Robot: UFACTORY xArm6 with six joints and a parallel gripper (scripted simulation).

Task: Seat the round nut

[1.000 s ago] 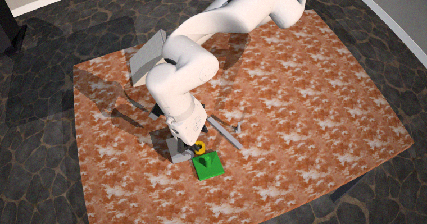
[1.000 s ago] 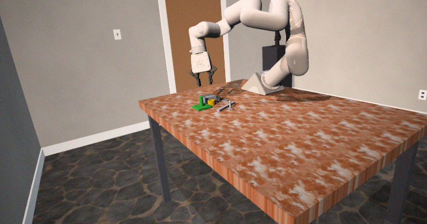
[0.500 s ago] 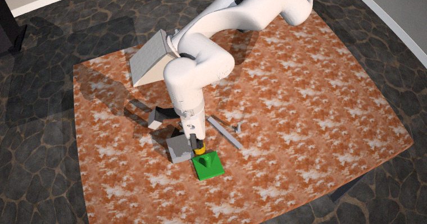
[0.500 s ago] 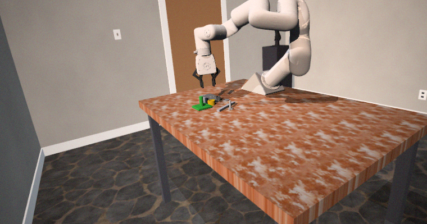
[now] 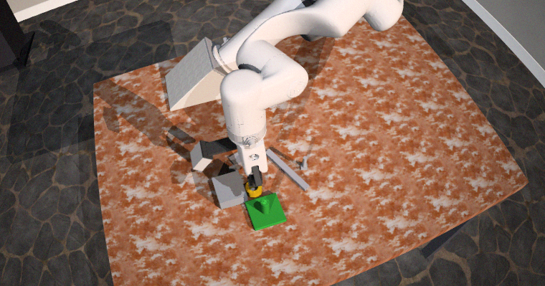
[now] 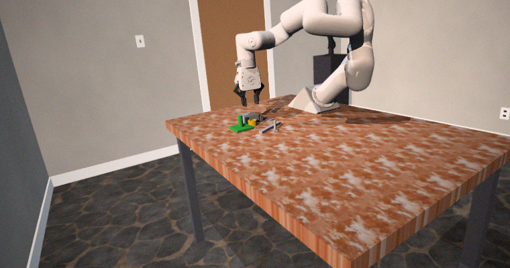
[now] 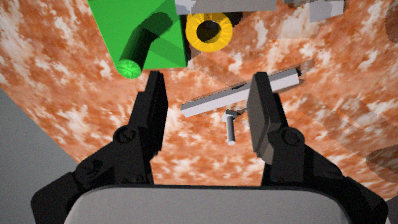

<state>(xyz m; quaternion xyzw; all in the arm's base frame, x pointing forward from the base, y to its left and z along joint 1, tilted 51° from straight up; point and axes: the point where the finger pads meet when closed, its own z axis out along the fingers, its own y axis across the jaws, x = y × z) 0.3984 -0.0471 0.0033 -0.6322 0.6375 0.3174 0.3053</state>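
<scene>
Now: hand 90 mm above the grey block, 60 mm to the left of it and 10 mm past it. Round my hand: grey bar: 110 mm below, 100 mm to the left, 40 mm behind.
</scene>
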